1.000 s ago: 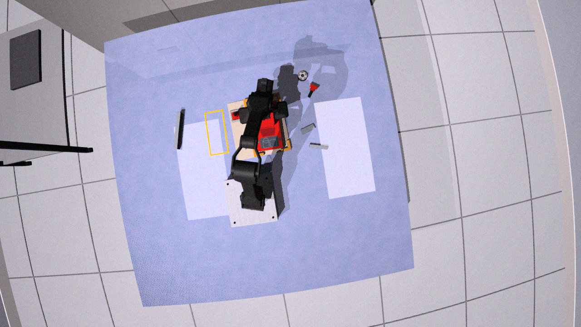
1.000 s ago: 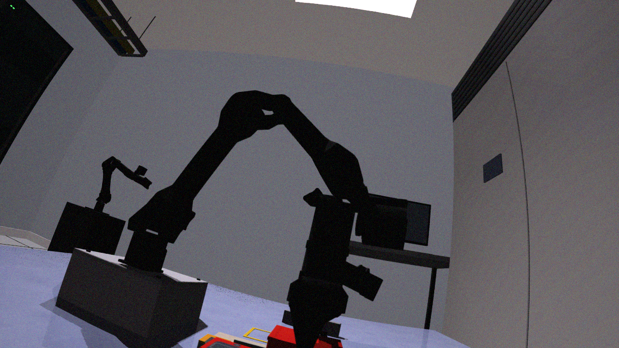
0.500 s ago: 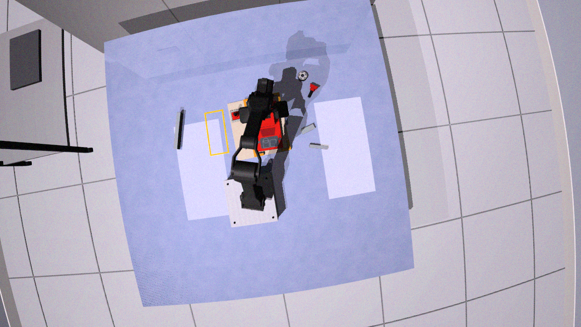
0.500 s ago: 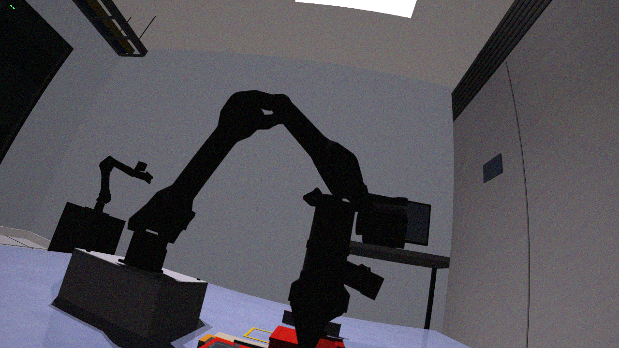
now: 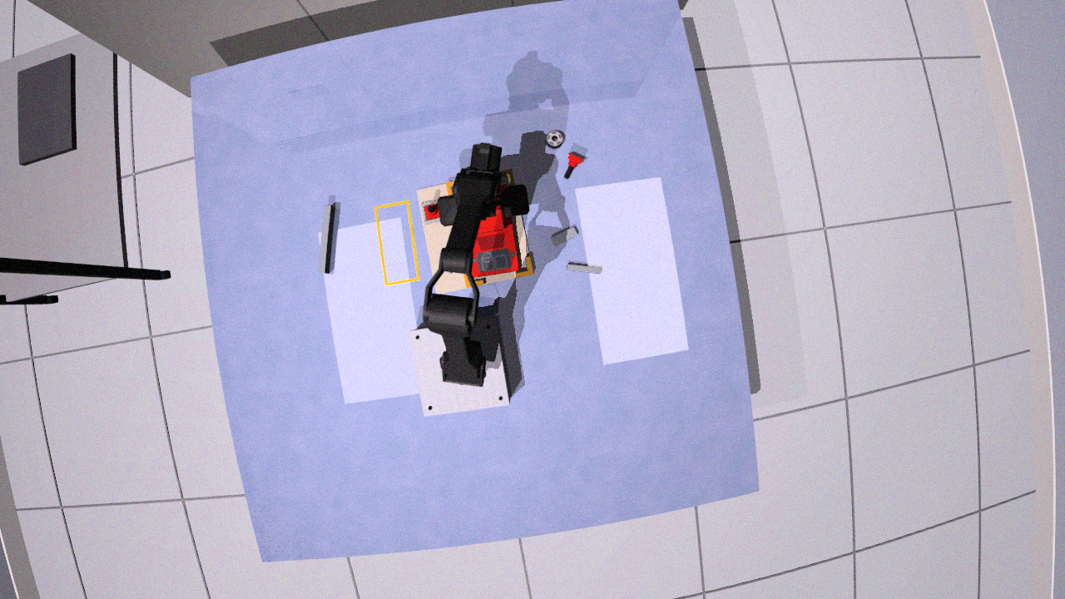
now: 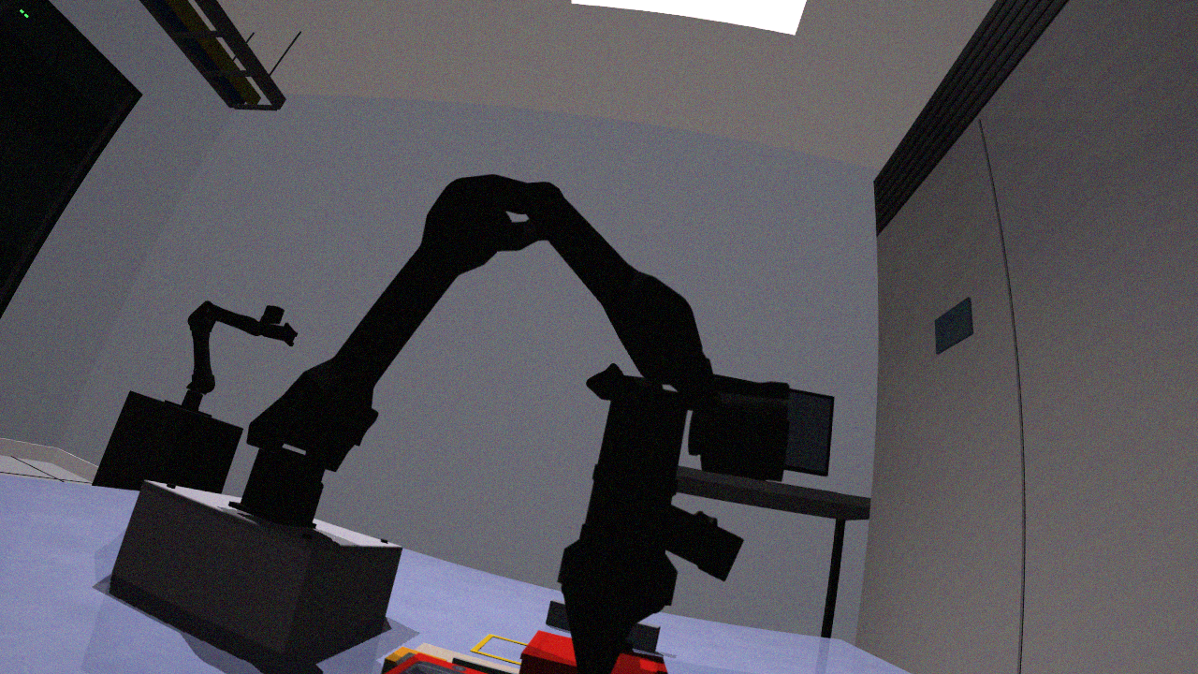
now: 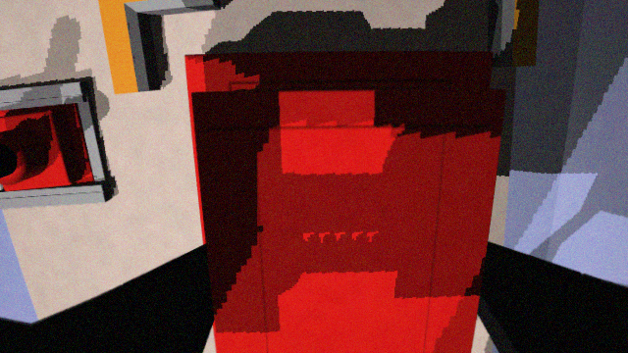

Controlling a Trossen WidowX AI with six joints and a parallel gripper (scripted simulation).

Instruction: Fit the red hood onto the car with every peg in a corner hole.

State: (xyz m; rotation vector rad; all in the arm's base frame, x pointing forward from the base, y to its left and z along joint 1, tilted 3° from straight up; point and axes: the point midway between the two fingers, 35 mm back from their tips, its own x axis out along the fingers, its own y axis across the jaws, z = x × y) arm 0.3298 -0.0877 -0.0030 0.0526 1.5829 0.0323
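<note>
My gripper tip is now 30 mm above the engine block. Round my gripper tip: wheel 180 mm to the right, 150 mm ahead, 50 mm below; then red hood 10 mm above.
</note>
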